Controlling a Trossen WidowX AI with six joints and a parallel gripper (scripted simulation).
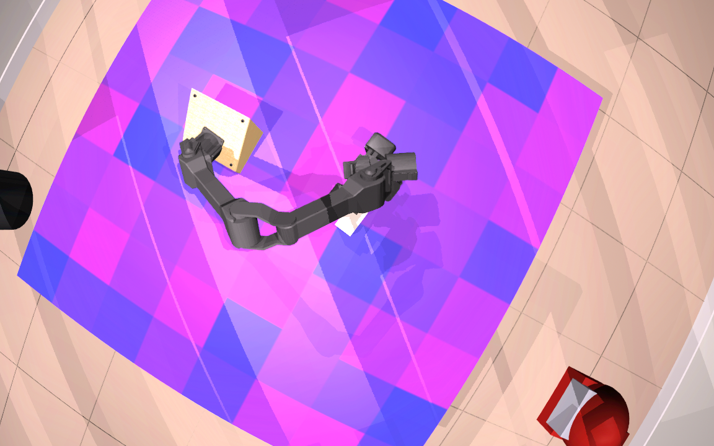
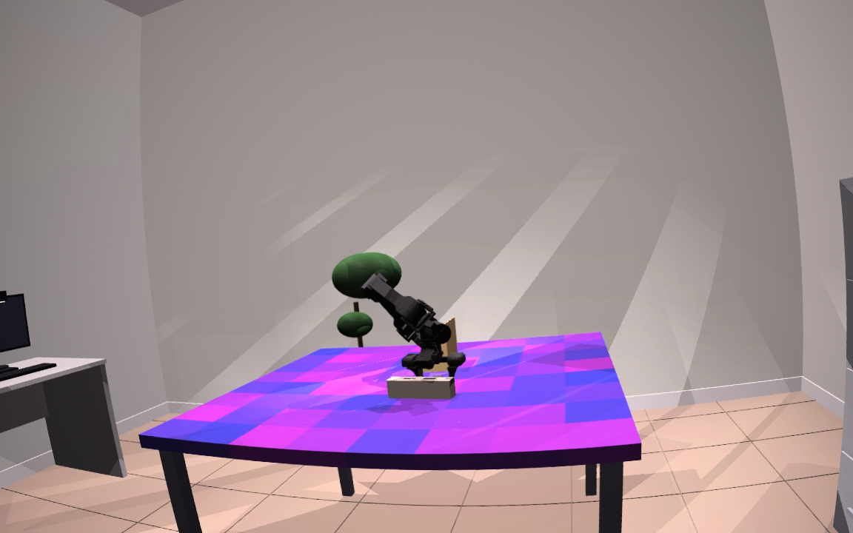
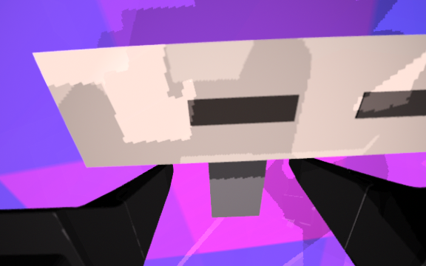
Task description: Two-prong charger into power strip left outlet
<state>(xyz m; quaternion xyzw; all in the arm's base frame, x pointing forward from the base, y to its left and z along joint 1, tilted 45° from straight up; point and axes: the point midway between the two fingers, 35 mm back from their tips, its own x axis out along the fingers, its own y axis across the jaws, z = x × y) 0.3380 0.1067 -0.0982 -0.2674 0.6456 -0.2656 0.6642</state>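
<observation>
Now: gripper tip 20 mm short of the two-prong charger and 10 mm below it.
</observation>
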